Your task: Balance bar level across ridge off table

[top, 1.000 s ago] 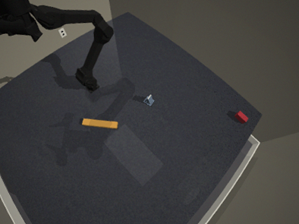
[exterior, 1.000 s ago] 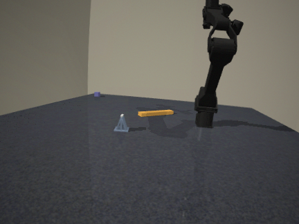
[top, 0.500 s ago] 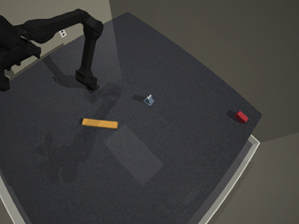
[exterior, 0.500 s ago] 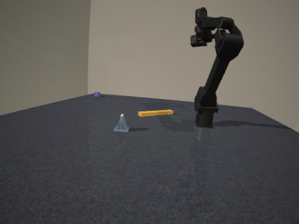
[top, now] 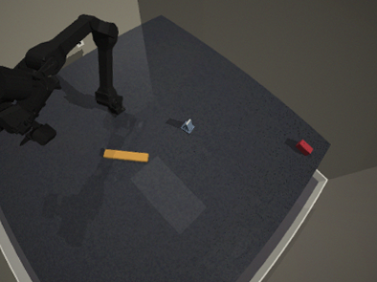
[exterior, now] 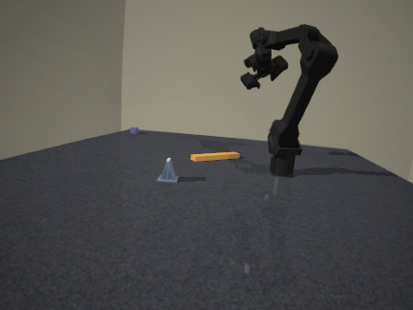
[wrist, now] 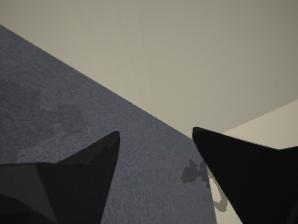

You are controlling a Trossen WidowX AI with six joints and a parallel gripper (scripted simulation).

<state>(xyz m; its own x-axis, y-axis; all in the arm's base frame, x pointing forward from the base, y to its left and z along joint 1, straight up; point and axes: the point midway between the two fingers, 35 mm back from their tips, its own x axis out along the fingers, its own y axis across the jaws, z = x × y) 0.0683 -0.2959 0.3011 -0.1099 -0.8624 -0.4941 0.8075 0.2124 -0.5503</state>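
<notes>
Now: gripper tip 15 cm short of the orange bar, 22 cm to the right of it and 28 cm above it. The rest, counted from my gripper tip: blue-grey triangular ridge 23 cm ahead, 50 cm to the left, 26 cm below; then small purple cube 68 cm ahead, 17 cm to the right, 27 cm below; then red block 68 cm ahead, 83 cm to the left, 27 cm below.
</notes>
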